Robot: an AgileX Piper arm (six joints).
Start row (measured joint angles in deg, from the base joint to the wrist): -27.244 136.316 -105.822 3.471 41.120 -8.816
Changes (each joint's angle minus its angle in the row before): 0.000 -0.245 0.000 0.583 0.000 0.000; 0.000 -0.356 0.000 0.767 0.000 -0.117; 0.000 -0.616 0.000 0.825 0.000 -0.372; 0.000 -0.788 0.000 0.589 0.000 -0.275; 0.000 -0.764 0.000 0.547 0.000 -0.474; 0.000 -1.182 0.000 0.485 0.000 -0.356; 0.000 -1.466 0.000 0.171 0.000 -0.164; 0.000 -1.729 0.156 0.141 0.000 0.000; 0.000 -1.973 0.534 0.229 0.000 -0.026; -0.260 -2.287 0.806 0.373 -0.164 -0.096; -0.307 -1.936 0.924 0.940 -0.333 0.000; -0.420 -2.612 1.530 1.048 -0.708 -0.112; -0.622 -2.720 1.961 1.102 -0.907 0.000; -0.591 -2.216 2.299 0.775 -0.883 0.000; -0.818 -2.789 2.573 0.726 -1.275 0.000; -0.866 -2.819 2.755 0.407 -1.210 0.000; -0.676 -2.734 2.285 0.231 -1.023 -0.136; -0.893 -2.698 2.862 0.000 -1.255 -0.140; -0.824 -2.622 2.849 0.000 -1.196 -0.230; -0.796 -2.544 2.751 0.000 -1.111 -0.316; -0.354 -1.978 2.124 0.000 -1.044 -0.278; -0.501 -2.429 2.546 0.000 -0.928 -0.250; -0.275 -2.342 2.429 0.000 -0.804 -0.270
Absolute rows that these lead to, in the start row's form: -27.244 136.071 -105.822 4.054 41.120 -8.816; -27.244 135.715 -105.822 4.821 41.120 -8.933; -27.244 135.099 -105.822 5.646 41.120 -9.305; -27.244 134.311 -105.822 6.235 41.120 -9.580; -27.244 133.547 -105.822 6.782 41.120 -10.054; -27.244 132.365 -105.822 7.267 41.120 -10.410; -27.244 130.899 -105.822 7.438 41.120 -10.574; -27.244 129.170 -105.666 7.579 41.120 -10.574; -27.244 127.197 -105.132 7.808 41.120 -10.600; -27.504 124.910 -104.326 8.181 40.956 -10.696; -27.811 122.974 -103.402 9.121 40.623 -10.696; -28.231 120.362 -101.872 10.169 39.915 -10.808; -28.853 117.642 -99.911 11.271 39.008 -10.808; -29.444 115.426 -97.612 12.046 38.125 -10.808; -30.262 112.637 -95.039 12.772 36.850 -10.808; -31.128 109.818 -92.284 13.179 35.640 -10.808; -31.804 107.084 -89.999 13.410 34.617 -10.944; -32.697 104.386 -87.137 13.410 33.362 -11.084; -33.521 101.764 -84.288 13.410 32.166 -11.314; -34.317 99.220 -81.537 13.410 31.055 -11.630; -34.671 97.242 -79.413 13.410 30.011 -11.908; -35.172 94.813 -76.867 13.410 29.083 -12.158; -35.447 92.471 -74.438 13.410 28.279 -12.428
